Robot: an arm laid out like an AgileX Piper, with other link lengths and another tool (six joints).
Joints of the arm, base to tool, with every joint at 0 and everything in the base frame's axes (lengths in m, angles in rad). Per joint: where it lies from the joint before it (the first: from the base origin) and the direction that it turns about. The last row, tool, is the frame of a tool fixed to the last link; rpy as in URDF.
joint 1: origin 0 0 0.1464 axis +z
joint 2: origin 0 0 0 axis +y
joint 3: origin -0.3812 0 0.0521 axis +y
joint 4: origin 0.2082 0 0.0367 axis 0.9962 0 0.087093
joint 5: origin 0 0 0 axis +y
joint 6: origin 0.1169 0 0.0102 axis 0.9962 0 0.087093
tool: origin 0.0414 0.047 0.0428 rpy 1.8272 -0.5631 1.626
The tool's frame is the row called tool.
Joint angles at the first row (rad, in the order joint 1, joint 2, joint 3, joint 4, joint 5, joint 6):
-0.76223 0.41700 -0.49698 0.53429 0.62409 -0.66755
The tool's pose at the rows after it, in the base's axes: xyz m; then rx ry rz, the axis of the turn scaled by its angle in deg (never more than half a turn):
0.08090 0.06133 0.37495 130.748 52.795 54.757
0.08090 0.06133 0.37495 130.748 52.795 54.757
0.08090 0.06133 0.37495 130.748 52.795 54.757
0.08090 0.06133 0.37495 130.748 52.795 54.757
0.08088 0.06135 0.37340 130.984 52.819 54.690
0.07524 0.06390 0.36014 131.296 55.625 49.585
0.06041 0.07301 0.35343 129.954 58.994 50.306
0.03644 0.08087 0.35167 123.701 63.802 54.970
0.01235 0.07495 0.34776 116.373 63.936 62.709
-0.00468 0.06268 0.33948 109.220 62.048 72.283
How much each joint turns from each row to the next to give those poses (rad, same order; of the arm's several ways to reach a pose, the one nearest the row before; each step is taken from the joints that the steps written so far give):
0.00003 0.00000 -0.00002 -0.00005 0.00001 0.00006
0.00000 0.00000 0.00000 0.00000 0.00000 0.00000
0.00000 0.00000 0.00000 0.00000 0.00000 0.00000
0.00000 0.00000 0.00000 0.00000 0.00000 0.00000
-0.00001 -0.00065 0.00456 0.00004 -0.00004 -0.00004
0.00900 -0.01821 0.00641 -0.07435 0.03277 0.00447
0.06828 -0.05241 0.00002 -0.05799 0.03273 0.05930
0.13792 -0.08078 0.00988 -0.05722 -0.02563 0.06902
0.14953 -0.09555 0.05436 -0.09826 -0.11046 0.13444
0.13252 -0.08687 0.10008 -0.11144 -0.17021 0.16025

